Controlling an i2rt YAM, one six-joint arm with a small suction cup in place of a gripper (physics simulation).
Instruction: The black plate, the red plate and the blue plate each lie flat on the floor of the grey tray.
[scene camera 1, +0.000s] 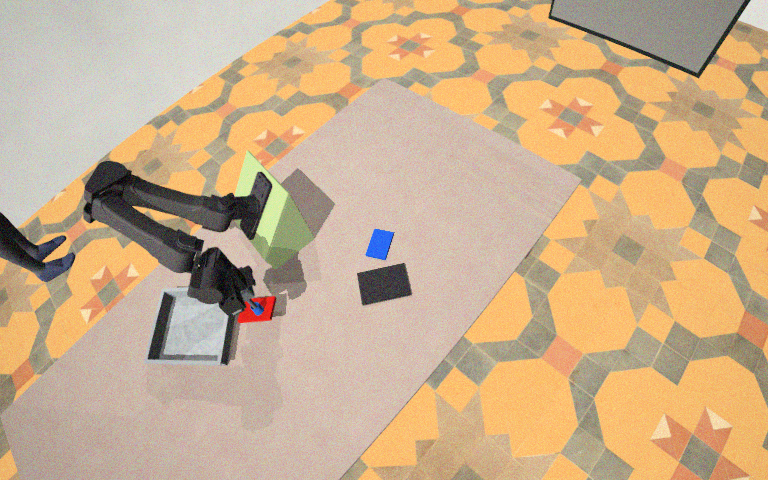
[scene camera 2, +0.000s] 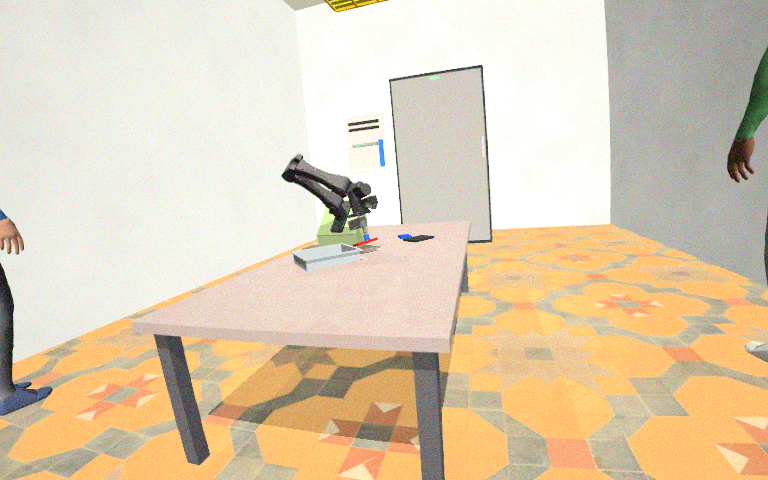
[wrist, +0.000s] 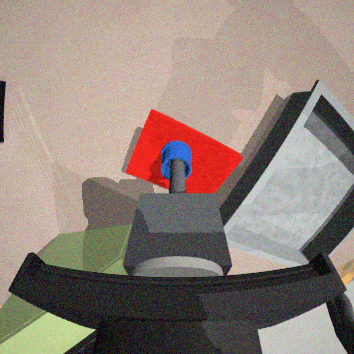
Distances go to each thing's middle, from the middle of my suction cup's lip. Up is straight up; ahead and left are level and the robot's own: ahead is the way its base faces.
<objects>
My suction cup is now 1 cm past the red plate (wrist: 211, 162), 1 cm to the left of it and 2 cm above it. From my suction cup the other things lie so: grey tray (scene camera 1: 185, 331) (11 cm behind, 19 cm to the right, 4 cm below).
</objects>
